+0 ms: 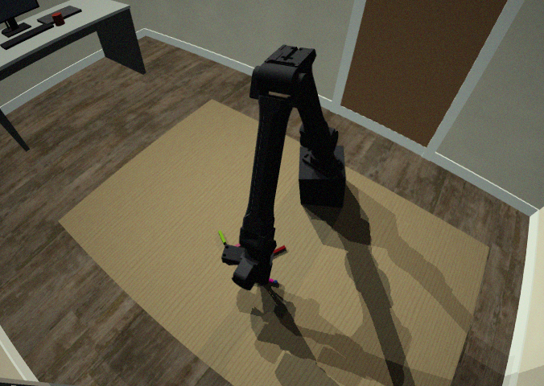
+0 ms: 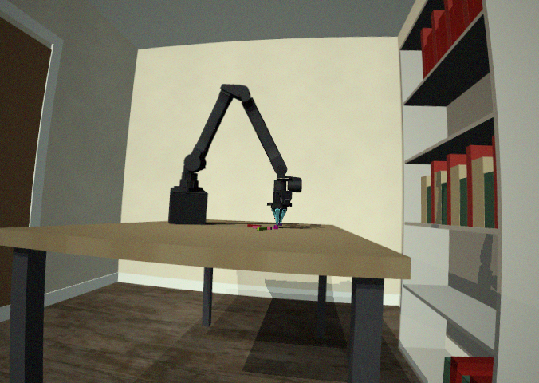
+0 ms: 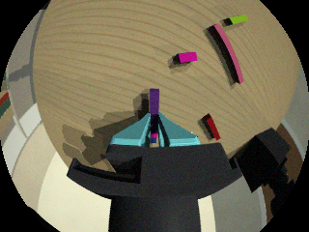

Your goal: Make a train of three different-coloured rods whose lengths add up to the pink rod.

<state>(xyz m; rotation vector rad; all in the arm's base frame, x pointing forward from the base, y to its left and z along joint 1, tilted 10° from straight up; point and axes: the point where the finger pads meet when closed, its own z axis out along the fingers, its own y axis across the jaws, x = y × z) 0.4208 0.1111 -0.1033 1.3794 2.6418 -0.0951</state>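
Right now the purple rod is 1 cm to the right of my hand. From my hand the other things lie so: blue rod: 3 cm behind, 4 cm to the left, 2 cm below; then red rod: 11 cm behind, 3 cm to the right, 2 cm below; then pink rod: 3 cm behind, 13 cm to the right, 2 cm below.
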